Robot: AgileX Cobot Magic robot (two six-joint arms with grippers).
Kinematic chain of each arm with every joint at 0, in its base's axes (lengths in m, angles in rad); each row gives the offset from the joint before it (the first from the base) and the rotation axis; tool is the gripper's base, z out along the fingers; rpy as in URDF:
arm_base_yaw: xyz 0 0 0.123 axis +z
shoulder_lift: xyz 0 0 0 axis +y
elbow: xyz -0.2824 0 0.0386 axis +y
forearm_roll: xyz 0.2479 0 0.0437 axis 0.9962 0 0.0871
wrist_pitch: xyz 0 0 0 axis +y
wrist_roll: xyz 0.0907 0 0.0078 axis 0.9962 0 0.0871
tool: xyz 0 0 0 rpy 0 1.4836 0
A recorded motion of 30 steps. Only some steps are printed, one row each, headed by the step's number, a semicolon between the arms.
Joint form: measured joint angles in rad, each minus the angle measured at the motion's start. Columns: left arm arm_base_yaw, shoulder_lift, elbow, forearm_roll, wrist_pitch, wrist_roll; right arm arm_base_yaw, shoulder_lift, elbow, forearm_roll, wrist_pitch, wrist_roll.
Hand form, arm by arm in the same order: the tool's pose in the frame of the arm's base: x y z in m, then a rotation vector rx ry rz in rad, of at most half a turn. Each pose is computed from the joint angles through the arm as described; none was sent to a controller.
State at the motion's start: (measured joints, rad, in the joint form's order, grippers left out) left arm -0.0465 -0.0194 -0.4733 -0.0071 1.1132 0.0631; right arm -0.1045 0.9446 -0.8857 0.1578 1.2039 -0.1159
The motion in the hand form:
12: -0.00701 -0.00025 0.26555 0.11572 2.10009 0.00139; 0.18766 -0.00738 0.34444 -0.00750 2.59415 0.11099
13: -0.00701 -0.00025 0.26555 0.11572 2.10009 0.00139; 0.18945 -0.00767 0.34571 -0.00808 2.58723 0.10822
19: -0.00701 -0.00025 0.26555 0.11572 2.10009 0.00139; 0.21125 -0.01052 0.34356 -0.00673 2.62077 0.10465
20: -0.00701 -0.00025 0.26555 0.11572 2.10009 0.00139; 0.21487 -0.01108 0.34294 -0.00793 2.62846 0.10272
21: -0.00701 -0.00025 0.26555 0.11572 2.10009 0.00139; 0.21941 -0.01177 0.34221 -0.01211 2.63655 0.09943
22: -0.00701 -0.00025 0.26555 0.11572 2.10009 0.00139; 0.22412 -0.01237 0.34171 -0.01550 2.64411 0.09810
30: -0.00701 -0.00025 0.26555 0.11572 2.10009 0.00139; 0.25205 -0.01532 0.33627 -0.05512 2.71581 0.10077
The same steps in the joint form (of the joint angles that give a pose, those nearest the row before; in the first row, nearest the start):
12: -0.0001 0.0000 0.0000 0.0000 -0.0008 -0.0001; 0.0000 0.1023 -0.1270 -0.0059 -0.1119 -0.0277
13: -0.0001 0.0000 0.0000 0.0000 -0.0008 -0.0001; 0.0000 0.1073 -0.1337 -0.0068 -0.1173 -0.0283
19: -0.0001 0.0000 0.0000 0.0000 -0.0008 -0.0001; 0.0000 0.1945 -0.1854 -0.0136 -0.1199 -0.0283
20: -0.0001 0.0000 0.0000 0.0000 -0.0008 -0.0001; 0.0000 0.2095 -0.1945 -0.0159 -0.1184 -0.0289
21: -0.0001 0.0000 0.0000 0.0000 -0.0008 -0.0001; 0.0000 0.2278 -0.2058 -0.0187 -0.1176 -0.0318
22: -0.0001 0.0000 0.0000 0.0000 -0.0008 -0.0001; 0.0000 0.2467 -0.2187 -0.0201 -0.1161 -0.0343
30: -0.0001 0.0000 0.0000 0.0000 -0.0008 -0.0001; 0.0000 0.3663 -0.3034 -0.0230 -0.0774 -0.0619

